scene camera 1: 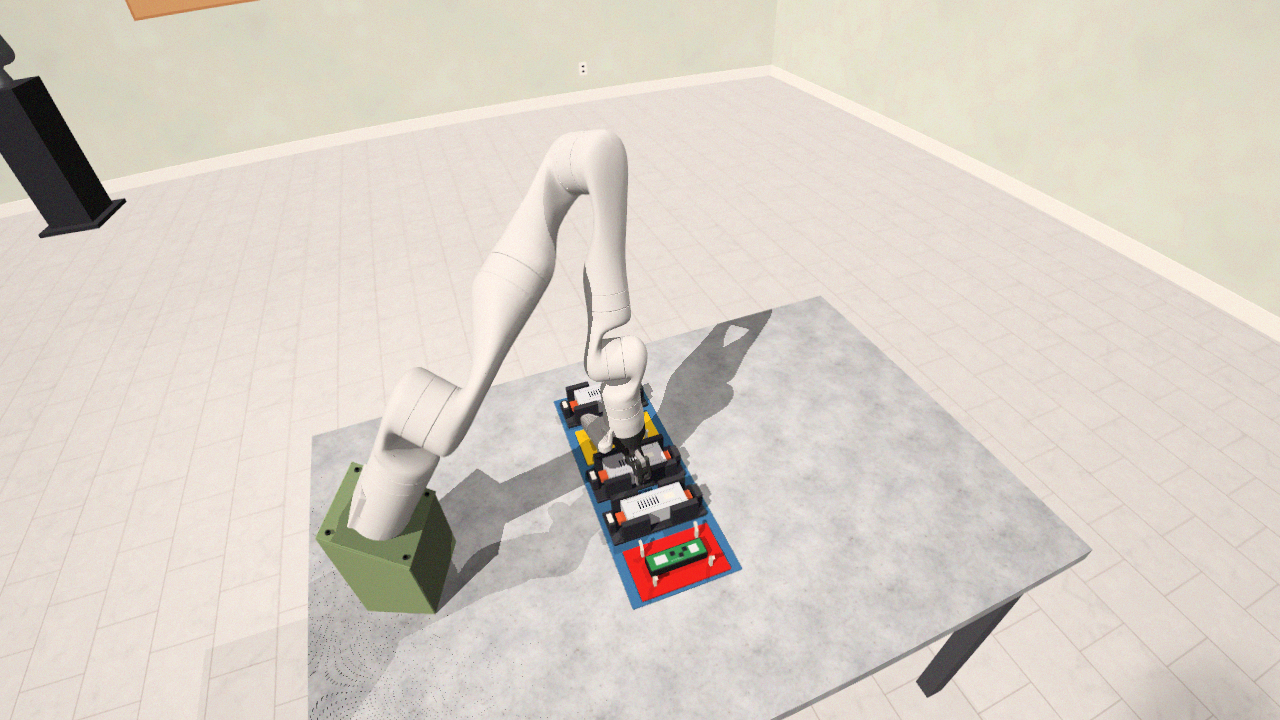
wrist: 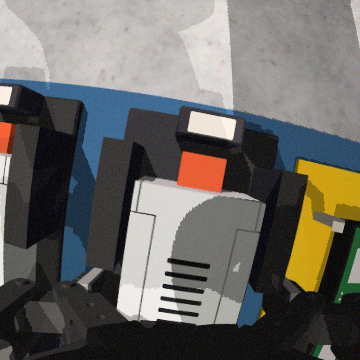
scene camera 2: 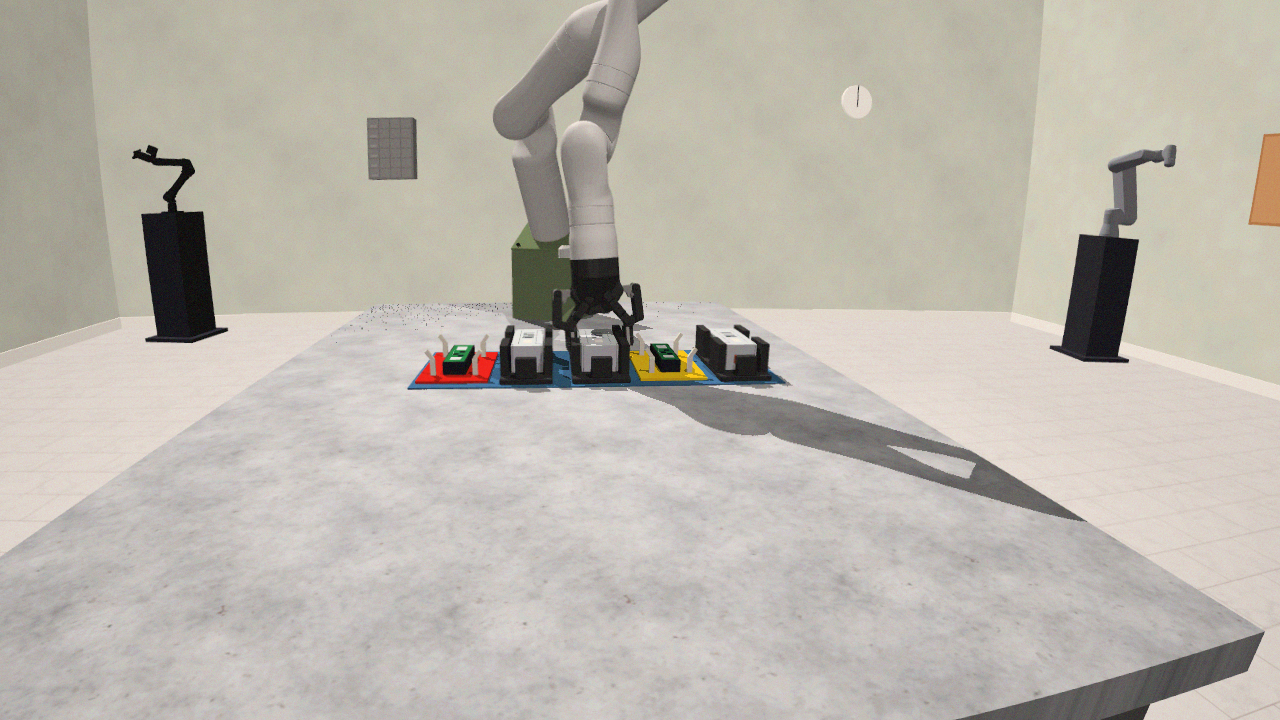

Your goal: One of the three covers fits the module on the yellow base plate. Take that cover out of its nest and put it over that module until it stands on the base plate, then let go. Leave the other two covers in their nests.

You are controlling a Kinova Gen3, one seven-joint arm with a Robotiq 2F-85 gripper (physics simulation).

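Frame: origin at the arm's base, x left, y back, z up, level; centimetres.
Where they show: gripper, between the fingertips: (scene camera 1: 630,466) (wrist: 188,286); arm's base, origin of its link: (scene camera 1: 379,514) (scene camera 2: 551,230).
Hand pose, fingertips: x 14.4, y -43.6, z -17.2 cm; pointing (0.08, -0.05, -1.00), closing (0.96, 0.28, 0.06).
Things, the pixels of their centre, and the offset from my fingertips. "pt": a spot on its surface instead.
- middle white cover, middle of its body: (wrist: 175,303) (scene camera 2: 597,349) (scene camera 1: 634,465) dx -0.5, dy -0.8, dz +0.7 cm
- second cover, middle of its body: (scene camera 2: 528,349) (scene camera 1: 654,506) dx -11.1, dy -2.4, dz +0.7 cm
- third cover, middle of its body: (scene camera 2: 729,348) (scene camera 1: 602,397) dx +20.9, dy +2.3, dz +0.7 cm
- yellow base plate, middle of its body: (wrist: 330,296) (scene camera 2: 664,364) (scene camera 1: 618,437) dx +10.2, dy +0.7, dz -1.9 cm
- uncovered green-topped module, a spot on its surface: (wrist: 346,287) pt dx +9.3, dy +2.2, dz +0.3 cm
- green module, a spot on its surface: (scene camera 2: 459,358) pt dx -20.8, dy -7.3, dz +0.3 cm
The middle white cover (scene camera 1: 615,466) (scene camera 2: 598,354) (wrist: 190,235), with dark slots, sits in its black nest. My gripper (scene camera 1: 637,476) (scene camera 2: 600,337) (wrist: 188,286) is open and low over it, one finger on each long side, nothing held. A second cover (scene camera 1: 657,501) (scene camera 2: 528,343) sits in the nest beside the red plate. The third cover (scene camera 1: 588,394) (scene camera 2: 736,342) sits in the nest at the far end. The yellow base plate (scene camera 1: 585,445) (scene camera 2: 689,377) (wrist: 312,195) lies between the middle and third nests, with an uncovered green-topped module (scene camera 2: 665,357) (wrist: 346,287). The arm hides this module in scene camera 1.
A red plate (scene camera 1: 644,586) (scene camera 2: 487,371) with another green module (scene camera 1: 677,557) (scene camera 2: 459,358) lies at the row's other end. Pale upright posts stand around both modules. The nests and plates share a blue board (wrist: 150,105). The nest walls stand close beside the fingers.
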